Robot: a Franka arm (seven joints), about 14 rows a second.
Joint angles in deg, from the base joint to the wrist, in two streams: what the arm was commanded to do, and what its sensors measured. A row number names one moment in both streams.
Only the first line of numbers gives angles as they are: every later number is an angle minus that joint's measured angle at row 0.
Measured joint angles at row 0:
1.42 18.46 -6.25 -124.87 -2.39 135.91 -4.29
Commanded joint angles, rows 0 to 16:
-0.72 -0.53 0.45 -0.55 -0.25 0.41 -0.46
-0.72 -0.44 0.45 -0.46 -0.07 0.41 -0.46
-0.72 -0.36 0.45 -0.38 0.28 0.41 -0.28
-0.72 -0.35 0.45 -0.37 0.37 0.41 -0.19
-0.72 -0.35 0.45 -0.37 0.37 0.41 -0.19
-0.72 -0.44 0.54 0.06 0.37 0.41 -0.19
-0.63 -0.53 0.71 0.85 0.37 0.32 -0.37
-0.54 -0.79 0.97 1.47 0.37 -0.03 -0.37
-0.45 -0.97 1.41 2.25 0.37 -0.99 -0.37
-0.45 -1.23 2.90 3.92 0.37 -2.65 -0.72
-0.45 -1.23 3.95 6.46 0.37 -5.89 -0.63
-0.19 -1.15 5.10 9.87 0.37 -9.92 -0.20
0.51 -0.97 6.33 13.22 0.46 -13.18 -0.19
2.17 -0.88 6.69 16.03 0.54 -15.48 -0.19
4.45 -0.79 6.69 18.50 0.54 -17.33 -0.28
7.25 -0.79 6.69 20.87 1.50 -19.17 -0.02
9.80 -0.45 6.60 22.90 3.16 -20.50 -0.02
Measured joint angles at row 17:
5.23 -0.42 6.77 18.26 0.64 -16.48 -0.19
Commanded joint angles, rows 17 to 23:
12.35 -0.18 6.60 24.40 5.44 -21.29 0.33
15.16 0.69 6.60 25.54 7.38 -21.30 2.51
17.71 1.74 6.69 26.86 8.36 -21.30 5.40
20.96 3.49 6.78 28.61 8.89 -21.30 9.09
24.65 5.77 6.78 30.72 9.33 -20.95 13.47
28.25 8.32 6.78 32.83 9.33 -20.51 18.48
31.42 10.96 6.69 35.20 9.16 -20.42 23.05
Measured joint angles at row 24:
25.84 4.80 7.41 28.28 8.19 -19.80 15.94
